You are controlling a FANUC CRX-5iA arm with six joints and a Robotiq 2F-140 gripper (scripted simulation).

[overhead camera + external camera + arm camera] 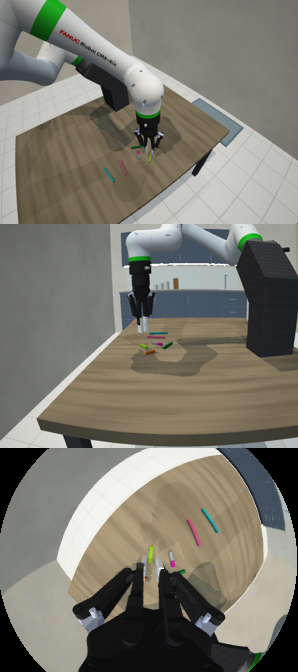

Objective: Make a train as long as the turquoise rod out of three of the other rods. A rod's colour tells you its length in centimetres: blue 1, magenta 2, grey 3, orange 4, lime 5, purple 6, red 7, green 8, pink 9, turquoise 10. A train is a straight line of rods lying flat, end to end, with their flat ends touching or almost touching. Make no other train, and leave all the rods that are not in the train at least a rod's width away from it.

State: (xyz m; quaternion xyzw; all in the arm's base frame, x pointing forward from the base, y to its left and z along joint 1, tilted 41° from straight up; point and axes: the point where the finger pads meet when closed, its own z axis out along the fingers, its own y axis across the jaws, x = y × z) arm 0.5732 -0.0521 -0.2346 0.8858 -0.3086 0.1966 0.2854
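Now: the lime rod 100 mm below my hand. The rest, counted from my hand: magenta rod (70 mm behind, 40 mm to the right, 100 mm below); orange rod (40 mm behind, 80 mm to the left, 100 mm below); grey rod (40 mm behind, 50 mm to the right, 100 mm below).
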